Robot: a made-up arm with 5 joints.
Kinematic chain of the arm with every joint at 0, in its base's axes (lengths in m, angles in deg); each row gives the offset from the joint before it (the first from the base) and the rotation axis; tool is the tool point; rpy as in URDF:
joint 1: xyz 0.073 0 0.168 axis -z
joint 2: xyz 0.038 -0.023 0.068 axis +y
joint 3: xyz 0.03 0 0.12 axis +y
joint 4: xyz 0.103 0 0.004 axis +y
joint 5: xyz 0.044 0.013 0 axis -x
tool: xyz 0 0 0 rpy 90 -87.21 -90
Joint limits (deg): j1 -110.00..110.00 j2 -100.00..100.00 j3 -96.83..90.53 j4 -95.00..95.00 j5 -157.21..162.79
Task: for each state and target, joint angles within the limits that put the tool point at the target. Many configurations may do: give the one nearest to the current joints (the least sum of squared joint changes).
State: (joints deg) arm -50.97 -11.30 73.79 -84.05 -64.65
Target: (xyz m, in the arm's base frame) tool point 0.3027 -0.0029 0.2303
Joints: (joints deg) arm -1.77 36.54 25.26 -67.84 -64.65
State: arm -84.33 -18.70 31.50 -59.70 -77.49
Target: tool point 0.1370 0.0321 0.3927
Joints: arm -34.67 -53.44 45.46 -68.93 -77.49
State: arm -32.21 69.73 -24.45 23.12 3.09
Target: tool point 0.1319 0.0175 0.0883
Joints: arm -25.91 96.69 25.56 38.26 3.09
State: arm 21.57 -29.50 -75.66 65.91 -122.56
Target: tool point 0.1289 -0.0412 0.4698
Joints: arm 28.11 -21.29 -64.76 75.49 -122.56
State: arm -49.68 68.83 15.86 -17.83 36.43
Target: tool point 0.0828 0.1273 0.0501
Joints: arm -90.09 95.99 11.29 -17.07 36.43
